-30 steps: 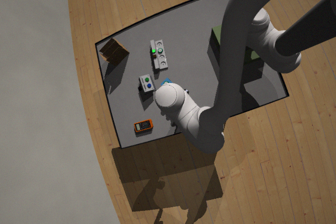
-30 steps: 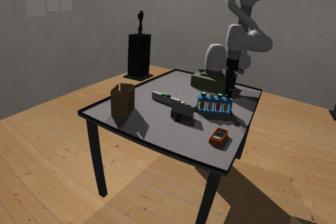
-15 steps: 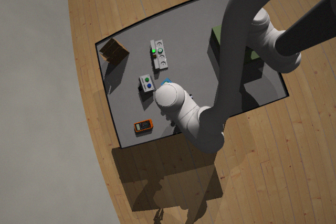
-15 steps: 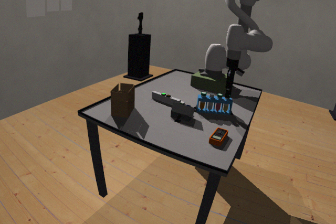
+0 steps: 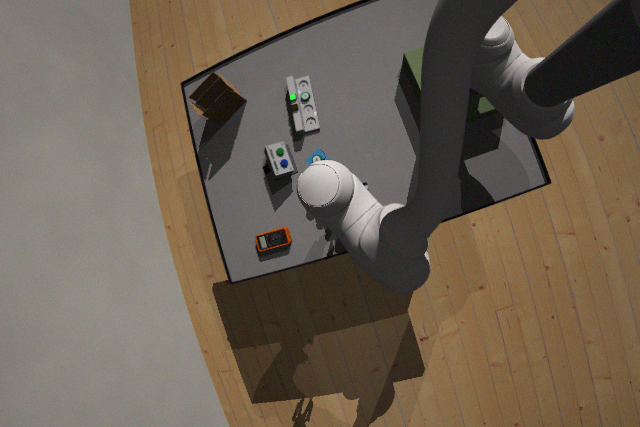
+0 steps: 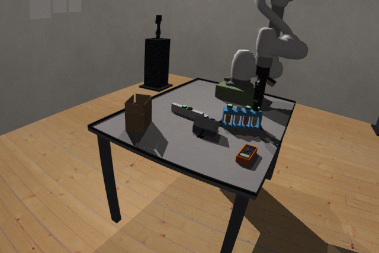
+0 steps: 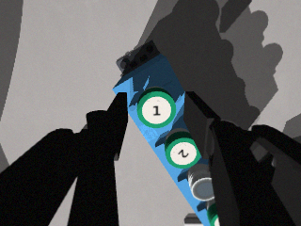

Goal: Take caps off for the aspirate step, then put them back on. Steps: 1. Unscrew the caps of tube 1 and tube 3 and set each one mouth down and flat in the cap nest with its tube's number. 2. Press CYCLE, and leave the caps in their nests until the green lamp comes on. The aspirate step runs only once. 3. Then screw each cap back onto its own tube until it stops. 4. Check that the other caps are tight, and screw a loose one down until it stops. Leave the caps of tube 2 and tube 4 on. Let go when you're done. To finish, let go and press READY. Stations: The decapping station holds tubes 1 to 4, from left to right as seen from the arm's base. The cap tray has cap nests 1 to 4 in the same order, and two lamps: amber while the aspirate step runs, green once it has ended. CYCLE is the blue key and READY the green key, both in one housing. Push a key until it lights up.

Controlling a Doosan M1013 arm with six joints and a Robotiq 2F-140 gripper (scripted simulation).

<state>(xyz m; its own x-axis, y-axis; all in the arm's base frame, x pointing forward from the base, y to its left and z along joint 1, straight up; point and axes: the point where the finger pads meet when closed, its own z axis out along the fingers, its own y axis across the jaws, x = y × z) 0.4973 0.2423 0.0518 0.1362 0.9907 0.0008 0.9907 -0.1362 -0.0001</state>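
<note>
Now: hand 3 cm above the cap 1. From my hand the other things lie so: cap 2: 2 cm ahead, 5 cm to the right, 3 cm below; key housing: 20 cm ahead, 22 cm to the right, 9 cm below; blue key: 18 cm ahead, 19 cm to the right, 8 cm below.
</note>
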